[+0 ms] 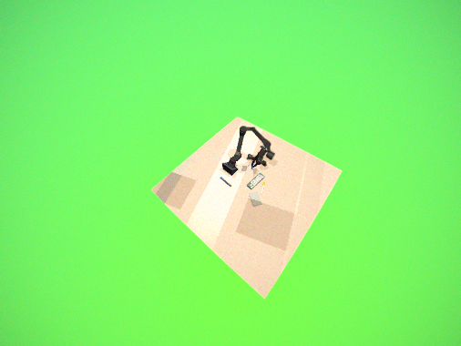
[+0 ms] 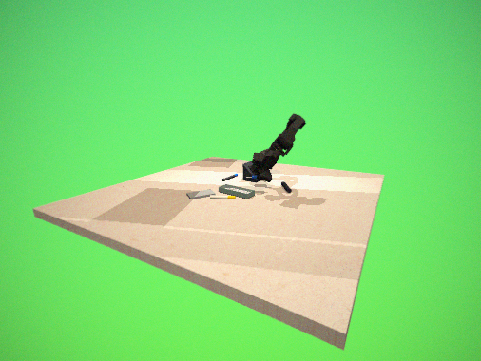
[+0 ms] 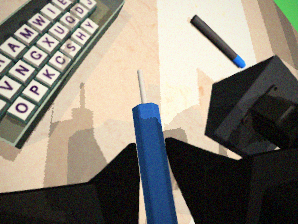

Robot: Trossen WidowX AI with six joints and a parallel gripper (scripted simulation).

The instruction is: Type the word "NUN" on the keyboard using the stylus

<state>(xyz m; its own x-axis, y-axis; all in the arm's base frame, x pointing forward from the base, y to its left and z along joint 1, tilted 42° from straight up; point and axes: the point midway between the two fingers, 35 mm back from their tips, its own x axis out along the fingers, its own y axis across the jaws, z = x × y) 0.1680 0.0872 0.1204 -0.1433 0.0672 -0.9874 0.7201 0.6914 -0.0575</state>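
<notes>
The grey stylus tip is 2 cm ahead of my gripper tip and 4 cm to the right of it. The rest, counted from my gripper tip: dark cylinder: 10 cm behind, 12 cm to the left, 6 cm below; then blue stylus: 1 cm ahead, 1 cm to the right; then white marker: 19 cm ahead, 6 cm to the right, 6 cm below.
</notes>
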